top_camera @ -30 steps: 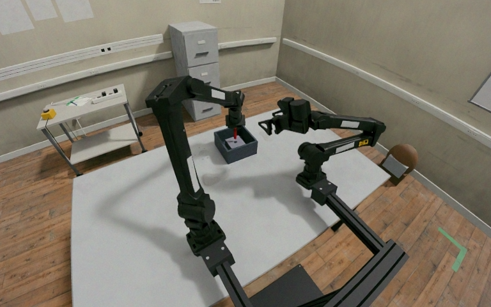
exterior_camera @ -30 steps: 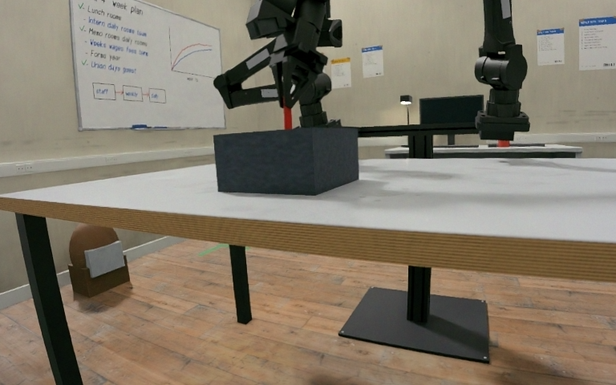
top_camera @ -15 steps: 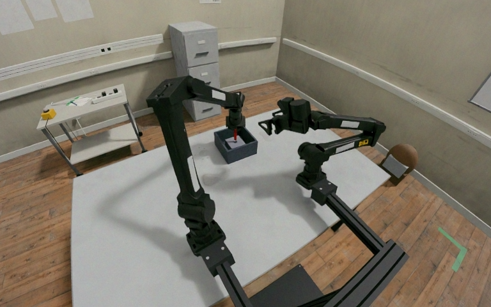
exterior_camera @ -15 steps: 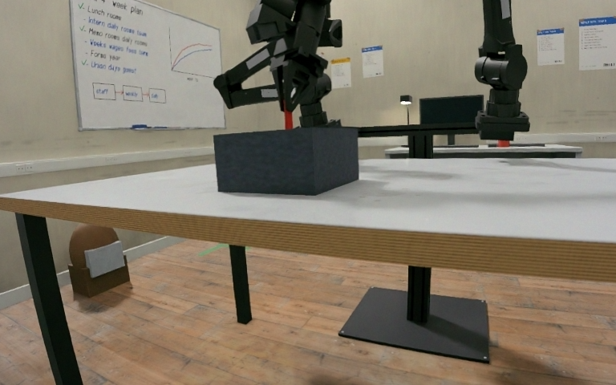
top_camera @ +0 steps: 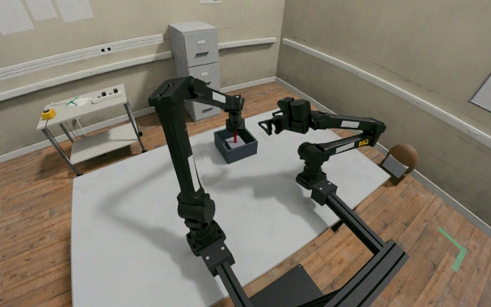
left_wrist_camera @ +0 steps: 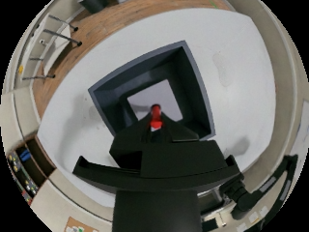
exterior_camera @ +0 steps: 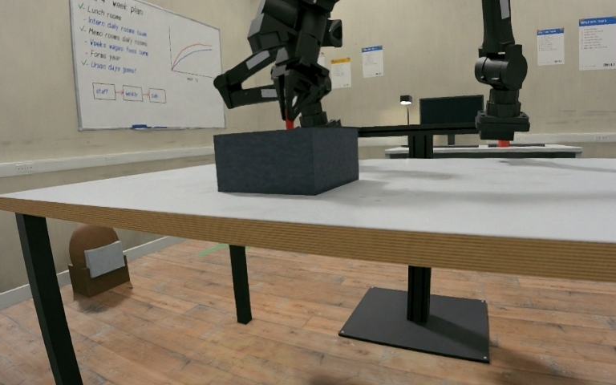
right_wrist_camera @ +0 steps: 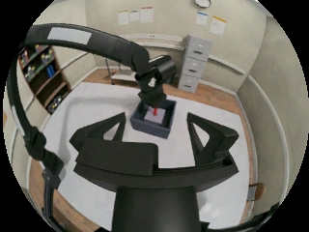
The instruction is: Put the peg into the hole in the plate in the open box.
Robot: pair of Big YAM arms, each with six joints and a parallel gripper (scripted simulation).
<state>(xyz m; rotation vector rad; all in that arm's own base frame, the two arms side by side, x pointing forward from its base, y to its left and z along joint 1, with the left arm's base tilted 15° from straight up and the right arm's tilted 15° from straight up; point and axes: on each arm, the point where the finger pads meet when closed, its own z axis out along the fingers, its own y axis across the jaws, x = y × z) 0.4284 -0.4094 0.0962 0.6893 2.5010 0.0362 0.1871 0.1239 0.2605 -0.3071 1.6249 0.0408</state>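
Observation:
The pale plate is 80 mm below my left hand. Also, from my left hand: dark blue-grey box 100 mm below; then red peg 30 mm below.

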